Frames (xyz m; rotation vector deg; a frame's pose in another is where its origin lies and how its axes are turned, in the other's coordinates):
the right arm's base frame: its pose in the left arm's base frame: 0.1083 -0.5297 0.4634 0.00 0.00 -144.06
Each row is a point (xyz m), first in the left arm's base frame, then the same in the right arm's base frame.
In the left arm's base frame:
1: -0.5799 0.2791 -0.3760
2: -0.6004 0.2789 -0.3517
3: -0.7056 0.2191 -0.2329
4: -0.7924 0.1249 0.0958
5: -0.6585 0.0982 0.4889
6: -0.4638 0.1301 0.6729
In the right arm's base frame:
1: 0.0825 -1.0588 -0.8394
2: 0.0992 -1.0706 -0.8151
3: 0.2195 -1.0840 -0.6963
4: 0.3450 -1.0586 -0.3676
5: 0.2523 -0.9584 0.0255
6: 0.0759 -0.8700 0.2095

